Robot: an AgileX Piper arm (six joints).
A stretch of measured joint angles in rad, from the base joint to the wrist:
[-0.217, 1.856, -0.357, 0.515, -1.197, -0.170]
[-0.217, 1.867, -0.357, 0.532, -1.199, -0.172]
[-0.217, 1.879, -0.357, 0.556, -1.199, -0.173]
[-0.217, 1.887, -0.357, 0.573, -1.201, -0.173]
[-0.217, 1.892, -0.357, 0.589, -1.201, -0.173]
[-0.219, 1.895, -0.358, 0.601, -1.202, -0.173]
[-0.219, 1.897, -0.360, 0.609, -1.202, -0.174]
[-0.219, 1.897, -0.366, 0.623, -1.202, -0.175]
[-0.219, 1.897, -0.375, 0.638, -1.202, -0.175]
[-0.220, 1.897, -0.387, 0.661, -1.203, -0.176]
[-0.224, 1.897, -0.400, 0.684, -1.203, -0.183]
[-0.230, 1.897, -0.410, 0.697, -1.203, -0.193]
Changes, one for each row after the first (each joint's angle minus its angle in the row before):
[0.000, 0.011, 0.000, 0.017, -0.002, -0.002]
[0.000, 0.012, 0.000, 0.024, 0.000, -0.001]
[0.000, 0.008, 0.000, 0.017, -0.002, 0.000]
[0.000, 0.005, 0.000, 0.016, 0.000, 0.000]
[-0.002, 0.003, -0.001, 0.012, -0.001, 0.000]
[0.000, 0.002, -0.002, 0.008, 0.000, -0.001]
[0.000, 0.000, -0.006, 0.014, 0.000, -0.001]
[0.000, 0.000, -0.009, 0.015, 0.000, 0.000]
[-0.001, 0.000, -0.012, 0.023, -0.001, -0.001]
[-0.004, 0.000, -0.013, 0.023, 0.000, -0.007]
[-0.006, 0.000, -0.010, 0.013, 0.000, -0.010]

